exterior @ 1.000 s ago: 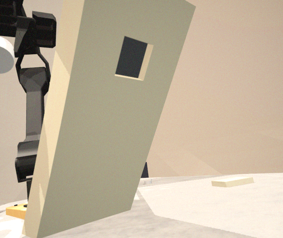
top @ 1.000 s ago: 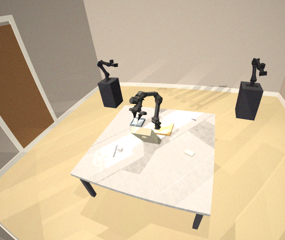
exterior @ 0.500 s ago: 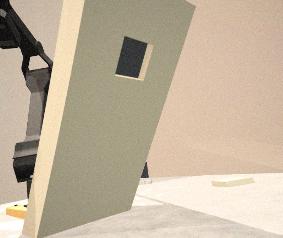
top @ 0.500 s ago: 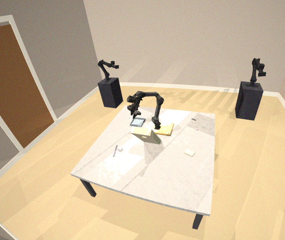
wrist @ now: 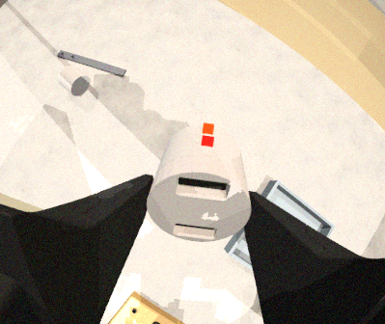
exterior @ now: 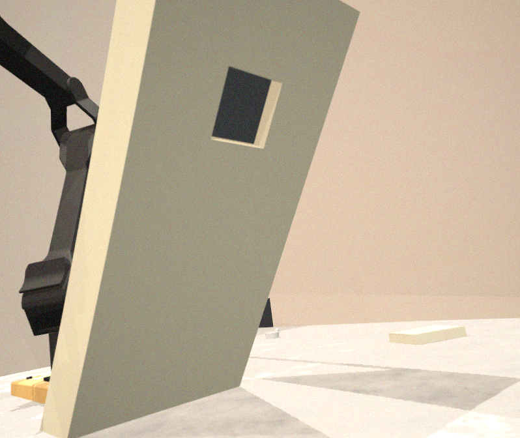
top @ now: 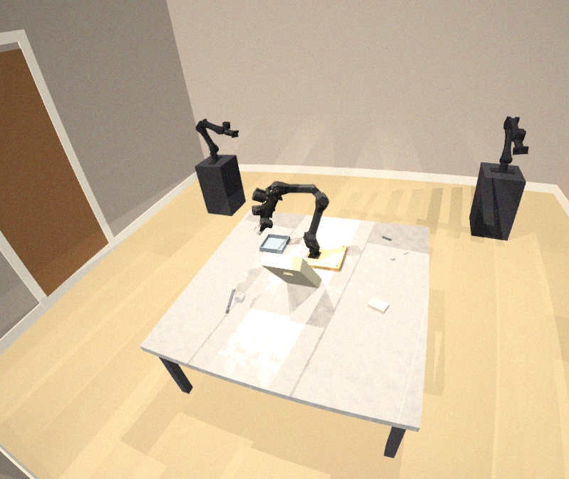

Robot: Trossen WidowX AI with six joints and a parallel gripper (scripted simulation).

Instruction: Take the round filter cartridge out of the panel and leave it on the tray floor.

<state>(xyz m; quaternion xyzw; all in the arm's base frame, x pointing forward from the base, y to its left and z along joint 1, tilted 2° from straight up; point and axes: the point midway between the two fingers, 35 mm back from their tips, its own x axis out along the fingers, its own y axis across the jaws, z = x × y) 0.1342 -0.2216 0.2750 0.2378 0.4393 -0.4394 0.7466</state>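
My gripper tip is now 190 mm past the blue-grey tray, 40 mm to the left of it and 250 mm above it. From my gripper tip the other things lie so: cream block: 130 mm ahead, 670 mm to the left, 250 mm below; cream service panel: 180 mm ahead, 260 mm to the left, 70 mm below; pale grey filter cartridge: right at my gripper tip.
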